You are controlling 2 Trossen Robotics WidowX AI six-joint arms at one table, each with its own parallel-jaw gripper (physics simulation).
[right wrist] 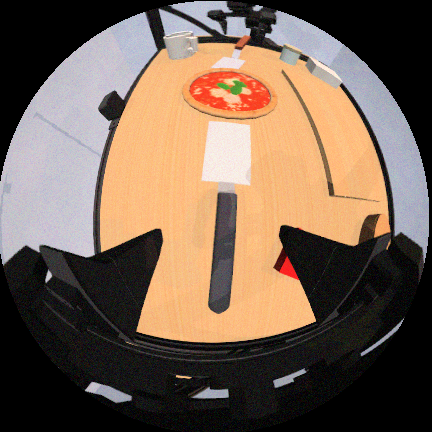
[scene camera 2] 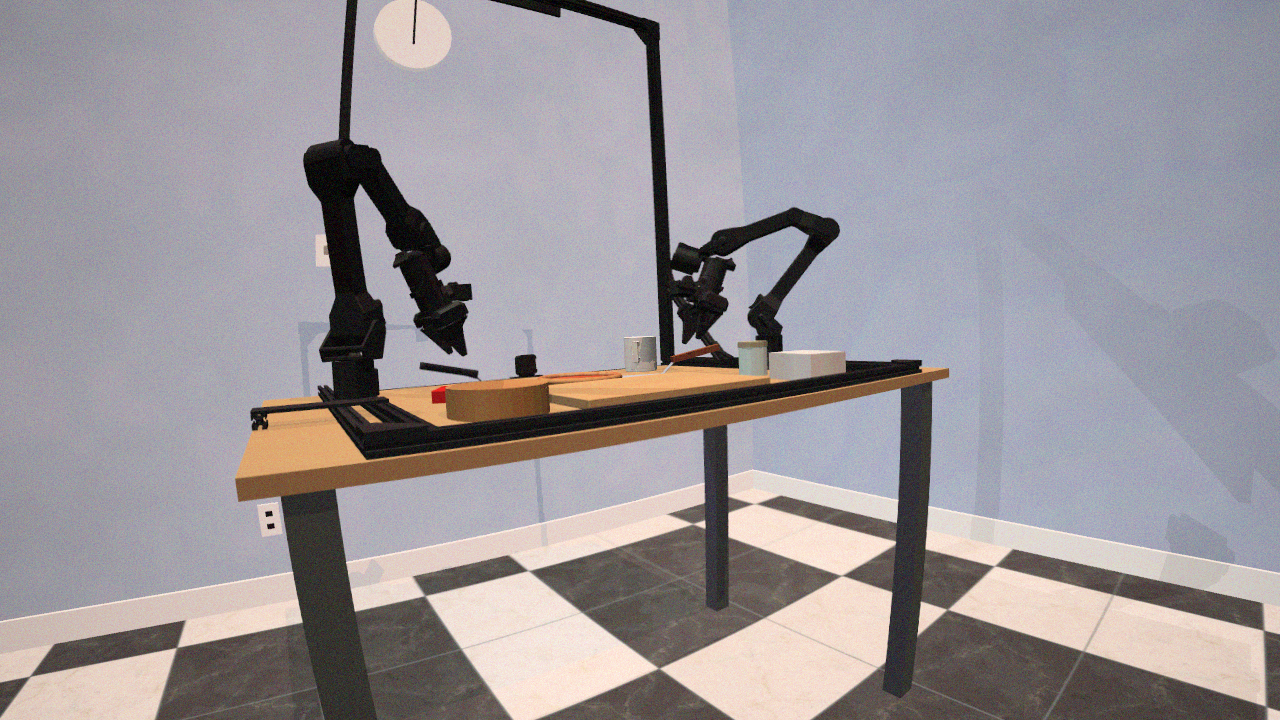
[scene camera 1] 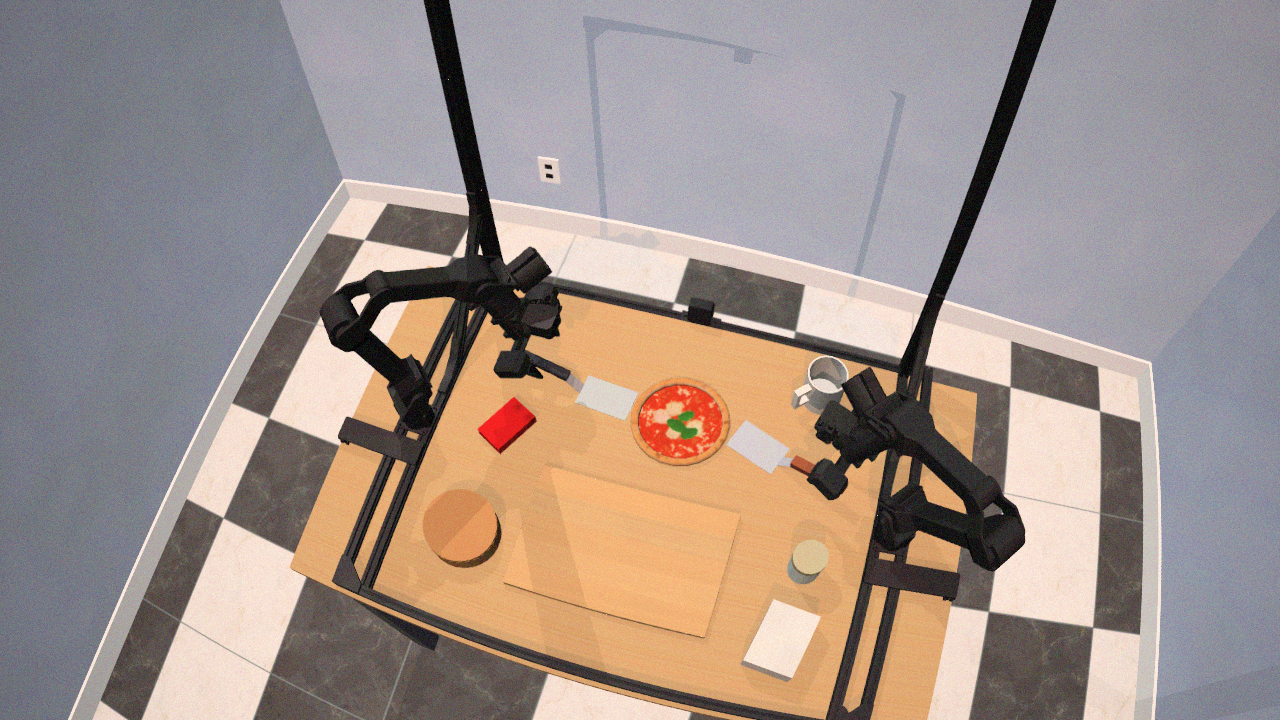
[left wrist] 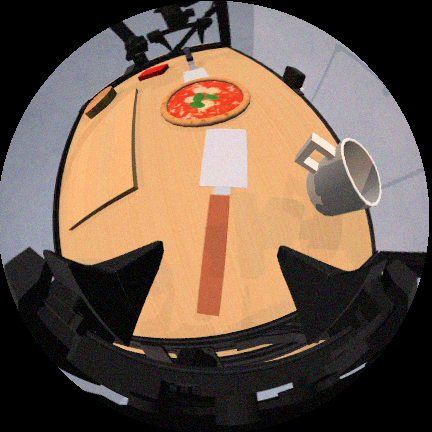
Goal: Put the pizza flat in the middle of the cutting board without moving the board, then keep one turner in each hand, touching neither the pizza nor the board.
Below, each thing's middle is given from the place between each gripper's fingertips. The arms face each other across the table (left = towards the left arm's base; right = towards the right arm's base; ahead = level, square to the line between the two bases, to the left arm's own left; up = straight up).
I see the dark-handled turner (scene camera 1: 596,394) 20 mm ahead of my right hand, 40 mm to the left of it and 40 mm below it. From my right hand the other things lie so: pizza (scene camera 1: 680,422): 30 mm ahead, 250 mm to the left, 70 mm below; brown-handled turner (scene camera 1: 751,442): 60 mm ahead, 460 mm to the left, 40 mm below; lidded jar (scene camera 1: 810,557): 250 mm ahead, 540 mm to the left, 40 mm below.
Now: left hand 6 cm to the left of the brown-handled turner, 4 cm above it and 2 cm past it. Also, from my left hand: pizza: 27 cm to the right, 6 cm below, 5 cm behind; then dark-handled turner: 48 cm to the right, 6 cm behind, 4 cm below; then lidded jar: 18 cm ahead, 4 cm below, 2 cm to the left.
